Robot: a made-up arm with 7 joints.
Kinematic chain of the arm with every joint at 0, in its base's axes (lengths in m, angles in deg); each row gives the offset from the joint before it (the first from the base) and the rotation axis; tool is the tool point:
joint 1: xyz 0 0 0.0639 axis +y
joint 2: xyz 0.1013 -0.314 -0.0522 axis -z
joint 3: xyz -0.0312 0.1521 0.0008 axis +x
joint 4: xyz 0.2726 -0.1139 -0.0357 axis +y
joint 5: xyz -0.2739 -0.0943 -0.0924 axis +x
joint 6: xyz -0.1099 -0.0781 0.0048 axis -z
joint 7: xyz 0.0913 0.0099 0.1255 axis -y
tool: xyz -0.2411 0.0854 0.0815
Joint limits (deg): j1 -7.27..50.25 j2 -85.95..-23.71 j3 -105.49..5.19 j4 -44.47..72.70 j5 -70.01..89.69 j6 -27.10..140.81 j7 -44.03..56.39
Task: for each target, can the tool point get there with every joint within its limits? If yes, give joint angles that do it. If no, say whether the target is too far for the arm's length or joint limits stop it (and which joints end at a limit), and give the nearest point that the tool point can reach.
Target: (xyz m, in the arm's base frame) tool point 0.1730 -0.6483 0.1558
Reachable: yes | joints 22.18 -31.13 -8.66 10.57 62.16 22.00 -30.57
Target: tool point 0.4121 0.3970 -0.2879
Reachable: no: joint limits stop it (at a limit: joint 1, joint 2, joint 4, joint 6, joint 7) | nearest point 0.2647 0.3207 -0.0908 | short by 0.258 m
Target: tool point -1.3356 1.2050 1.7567
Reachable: no: too far | nearest point -0.3508 0.1438 0.5085 | short by 1.912 m
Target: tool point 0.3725 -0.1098 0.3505
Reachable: yes | joints 25.09 -66.49 -23.97 57.58 31.02 60.06 -31.99
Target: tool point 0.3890 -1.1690 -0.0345
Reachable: no: joint limits stop it (at a limit: joint 2, joint 4, joint 5, joint 6) | nearest point 0.3067 -0.8313 -0.0137 | short by 0.348 m
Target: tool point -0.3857 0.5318 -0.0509
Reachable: no: joint limits stop it (at a limit: joint 1, joint 3, joint 4, joint 6) | nearest point -0.2823 0.3412 0.0259 | short by 0.230 m
